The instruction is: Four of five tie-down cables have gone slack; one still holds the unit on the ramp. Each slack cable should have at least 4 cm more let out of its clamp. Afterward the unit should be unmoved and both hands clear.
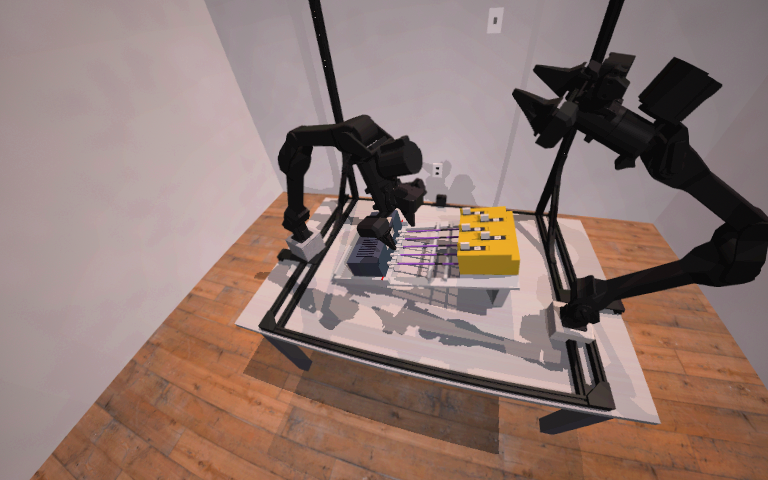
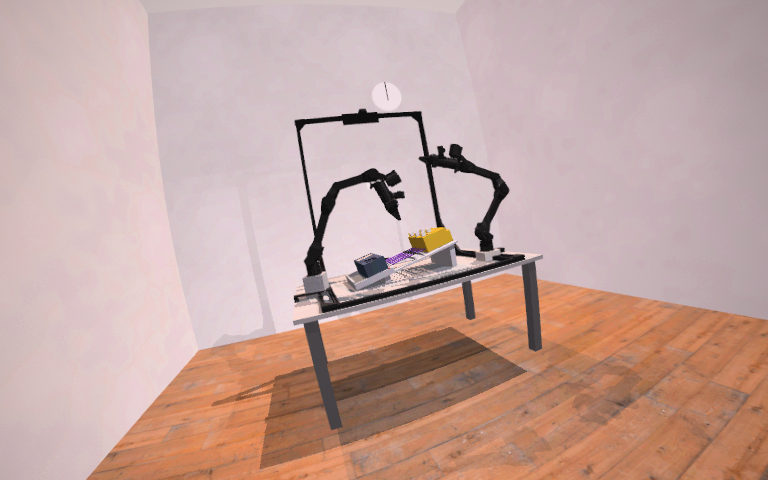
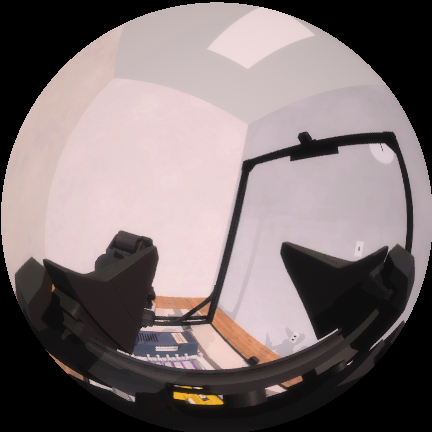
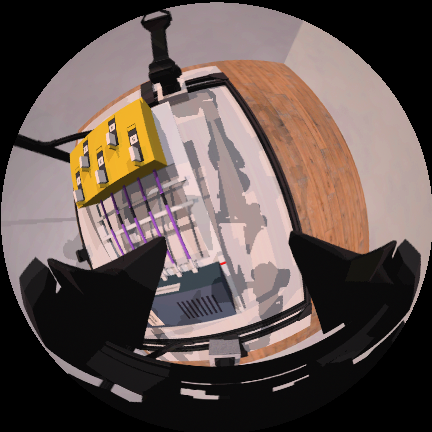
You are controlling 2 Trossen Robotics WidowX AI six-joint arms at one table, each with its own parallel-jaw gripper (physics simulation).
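The dark blue unit [image 1: 365,263] [image 2: 370,264] [image 3: 165,345] [image 4: 172,305] sits at the low end of the white ramp [image 1: 492,281] [image 2: 407,266]. Several purple cables [image 1: 419,246] [image 2: 400,257] [image 4: 172,222] run from it to the yellow clamp block [image 1: 489,263] [image 2: 434,241] [image 3: 187,397] [image 4: 122,164] at the high end. Grey levers [image 1: 465,226] [image 4: 135,154] stand on the block. Which cable is taut cannot be told. My right gripper [image 1: 403,236] [image 2: 398,217] [image 4: 229,240] is open and empty above the cables. My left gripper [image 1: 524,79] [image 2: 421,159] [image 3: 220,251] is open, empty and raised high, away from the block.
White crossbars span the ramp under the cables. A red mark [image 1: 382,277] [image 4: 223,263] lies beside the unit. Black rails [image 1: 430,373] frame the white table, and a black upright frame [image 2: 304,169] [image 3: 230,240] rises behind the ramp.
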